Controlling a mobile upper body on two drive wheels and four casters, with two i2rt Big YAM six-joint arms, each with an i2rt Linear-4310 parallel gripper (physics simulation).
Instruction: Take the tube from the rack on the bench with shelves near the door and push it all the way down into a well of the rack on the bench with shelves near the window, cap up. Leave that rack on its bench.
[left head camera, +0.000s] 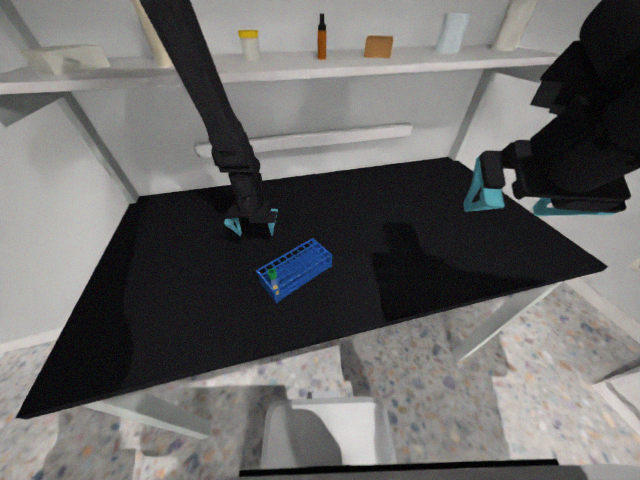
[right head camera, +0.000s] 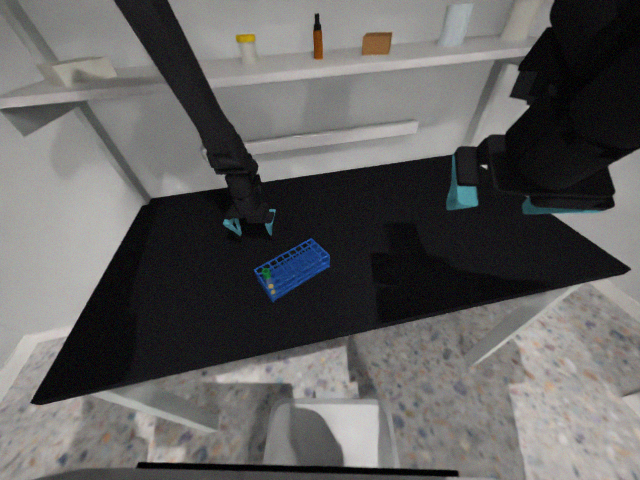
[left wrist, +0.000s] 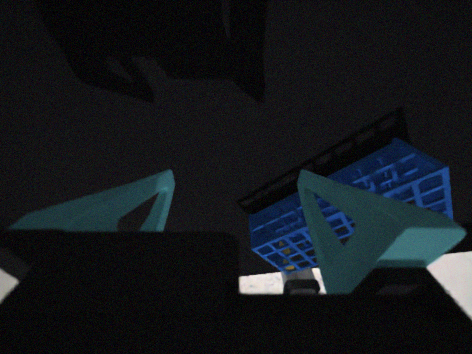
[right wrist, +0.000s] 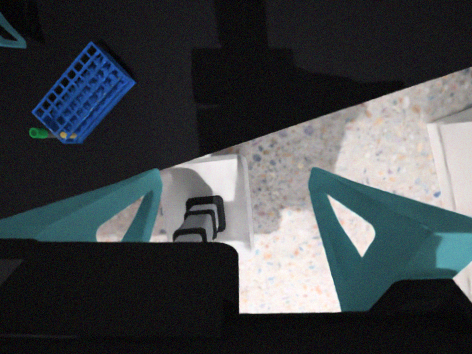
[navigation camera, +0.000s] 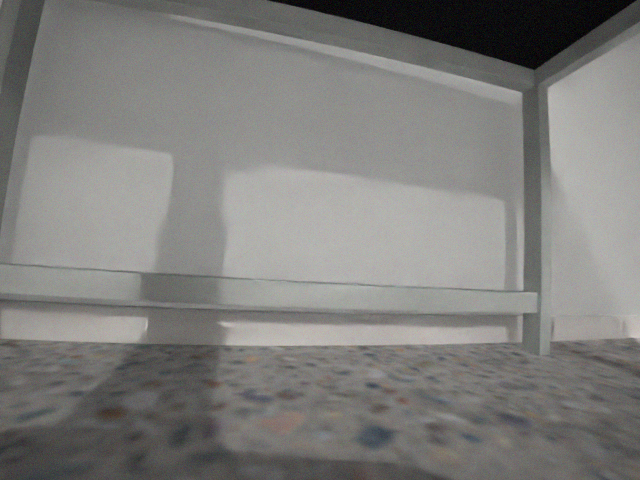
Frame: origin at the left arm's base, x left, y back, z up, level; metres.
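Seen in the pictures: left gripper, fingertip midpoint: (left head camera: 256, 234) (right head camera: 255, 234) (left wrist: 236, 176) (right wrist: 3, 47); right gripper, fingertip midpoint: (left head camera: 499, 209) (right head camera: 484, 207) (right wrist: 235, 176).
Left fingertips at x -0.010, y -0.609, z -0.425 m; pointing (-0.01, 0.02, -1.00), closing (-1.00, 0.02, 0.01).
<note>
Pixels of each thing's top centre, then the offset from my left fingertips to it. "spot": a spot on its surface instead. Level surfaces: height alone.
- blue rack, top centre: (left wrist: 343, 236) (right wrist: 76, 93) (left head camera: 295, 262) (right head camera: 292, 262) dx -0.122, dy +0.101, dz -0.014 m
- black bench top, surface height: dz -0.071 m
- green-capped tube, top centre: (left head camera: 271, 271) (right head camera: 265, 271) (right wrist: 33, 132) dx -0.074, dy +0.179, dz +0.048 m
- shelf, surface spot: (left head camera: 289, 72) (right head camera: 283, 74) spot: dx -0.125, dy -0.160, dz +0.381 m
- yellow-lidded jar, surface spot: (left head camera: 249, 45) spot: dx -0.015, dy -0.289, dz +0.418 m
- orange bottle, surface spot: (left head camera: 321, 42) spot: dx -0.207, dy -0.308, dz +0.423 m
- brown box, surface spot: (left head camera: 378, 46) spot: dx -0.369, dy -0.330, dz +0.411 m
- bench leg, surface spot: (navigation camera: 535, 217) spot: dx -0.858, dy -0.563, dz -0.579 m
A blue rack (left head camera: 305, 266) (right head camera: 301, 264) (left wrist: 280, 220) (right wrist: 82, 95) stands on the black bench top (left head camera: 180, 310) (right head camera: 180, 310). A green-capped tube (left head camera: 272, 274) (right head camera: 266, 272) (right wrist: 39, 133) stands cap up in a well at the rack's left end; its cap does not show in the left wrist view. My left gripper (left head camera: 255, 235) (right head camera: 254, 233) (left wrist: 236, 176) is open and empty, pointing down behind the rack and its tube. My right gripper (left head camera: 516, 210) (right head camera: 496, 209) (right wrist: 235, 176) is open and empty, at the right, well away from the rack. Which bench this is cannot be told.
A shelf (left head camera: 289, 72) (right head camera: 289, 69) above the bench's back holds a yellow-lidded jar (left head camera: 249, 45), an orange bottle (left head camera: 321, 42), a brown box (left head camera: 378, 46) and other containers. Side panels flank the bench. A bench leg (navigation camera: 535, 217) and a low crossbar (navigation camera: 336, 297) show in the navigation view.
</note>
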